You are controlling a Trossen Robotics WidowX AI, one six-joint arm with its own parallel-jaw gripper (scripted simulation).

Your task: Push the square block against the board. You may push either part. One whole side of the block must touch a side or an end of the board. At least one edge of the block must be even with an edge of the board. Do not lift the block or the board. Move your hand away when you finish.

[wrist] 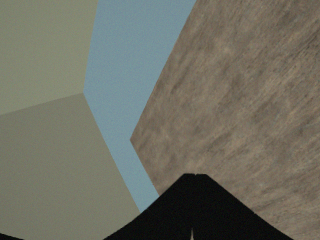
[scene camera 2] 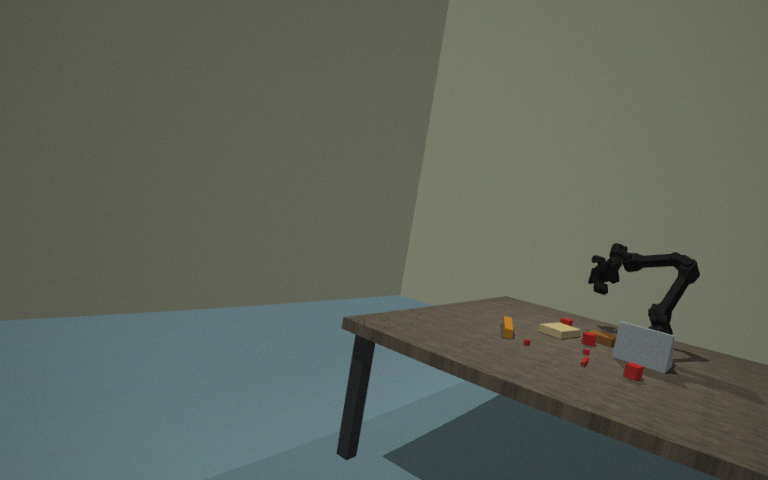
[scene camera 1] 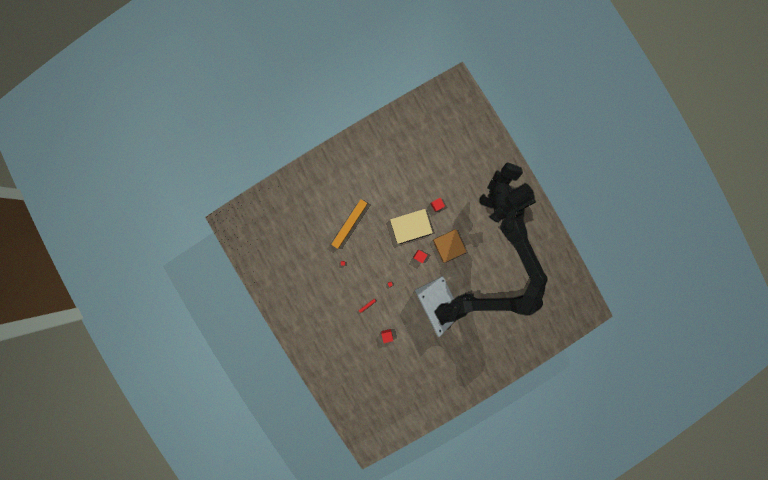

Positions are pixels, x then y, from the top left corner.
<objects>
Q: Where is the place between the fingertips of my gripper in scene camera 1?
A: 497, 171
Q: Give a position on a board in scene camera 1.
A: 410, 226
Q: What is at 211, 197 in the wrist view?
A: My gripper.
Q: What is my gripper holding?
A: Nothing.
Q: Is my gripper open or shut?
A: Shut.
</objects>
